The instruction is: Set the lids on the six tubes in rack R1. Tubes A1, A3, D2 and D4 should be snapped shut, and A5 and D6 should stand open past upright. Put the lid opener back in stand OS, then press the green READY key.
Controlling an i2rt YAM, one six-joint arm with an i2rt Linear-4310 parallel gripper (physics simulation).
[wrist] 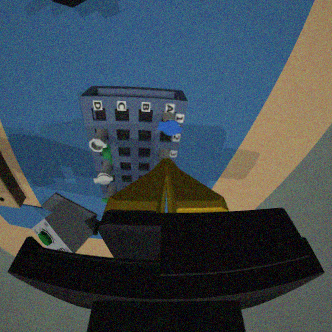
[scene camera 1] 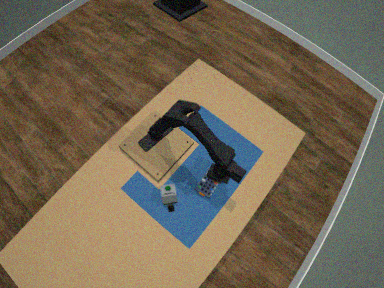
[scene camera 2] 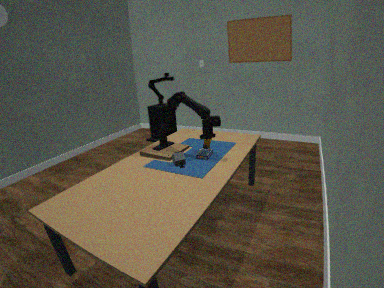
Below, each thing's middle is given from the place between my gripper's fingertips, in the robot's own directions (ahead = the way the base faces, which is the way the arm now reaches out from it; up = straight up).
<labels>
I see my gripper 210 mm to the left of the grey box with green button point(wrist: 66, 228), 110 mm past it and 10 mm above it.
</labels>
